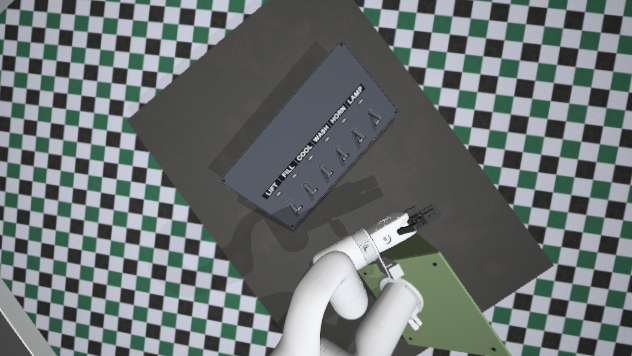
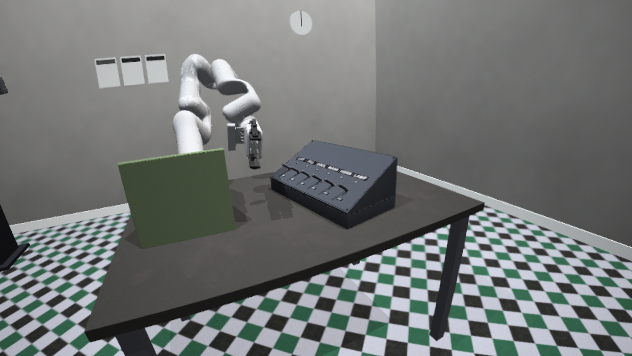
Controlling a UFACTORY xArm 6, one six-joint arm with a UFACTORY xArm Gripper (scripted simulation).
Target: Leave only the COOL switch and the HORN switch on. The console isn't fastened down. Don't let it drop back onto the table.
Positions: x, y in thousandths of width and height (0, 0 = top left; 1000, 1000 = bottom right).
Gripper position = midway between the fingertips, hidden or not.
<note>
In view: my gripper (image 1: 676, 591) and a dark grey sloped console (image 1: 515, 355).
The dark grey sloped console also shows in image 2 (image 2: 551, 524).
</note>
